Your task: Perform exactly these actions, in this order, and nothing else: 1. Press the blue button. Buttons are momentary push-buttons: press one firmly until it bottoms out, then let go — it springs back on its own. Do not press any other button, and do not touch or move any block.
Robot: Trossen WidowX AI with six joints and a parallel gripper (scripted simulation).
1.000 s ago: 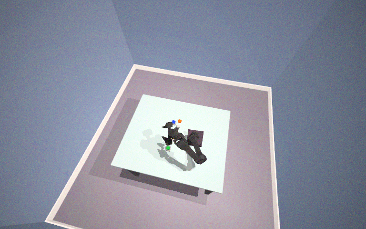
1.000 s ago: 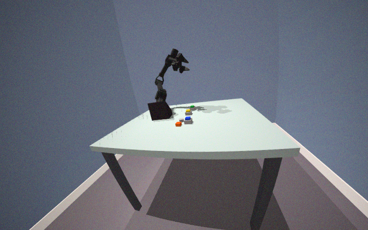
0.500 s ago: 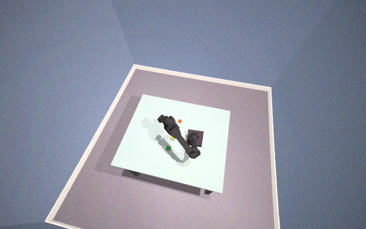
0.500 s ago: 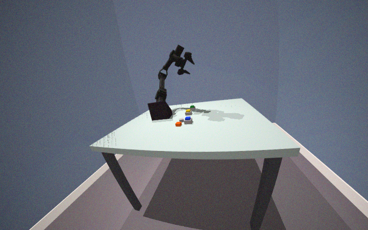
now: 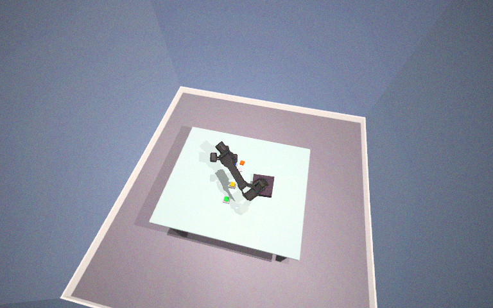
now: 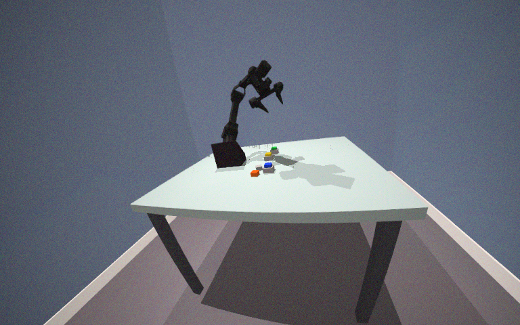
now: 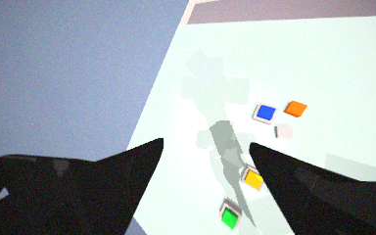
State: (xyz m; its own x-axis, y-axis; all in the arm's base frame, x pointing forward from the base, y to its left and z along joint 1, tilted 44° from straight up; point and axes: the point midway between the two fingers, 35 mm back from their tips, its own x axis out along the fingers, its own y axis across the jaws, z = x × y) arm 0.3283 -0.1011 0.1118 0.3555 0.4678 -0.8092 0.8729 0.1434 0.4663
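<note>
Right now my gripper tip is 50 mm past the blue button, 110 mm to the left of it and 250 mm above it. Round my gripper tip: yellow button 100 mm behind, 60 mm to the left, 250 mm below; orange block 100 mm behind, 160 mm to the right, 270 mm below; green button 90 mm behind, 190 mm to the left, 250 mm below.
</note>
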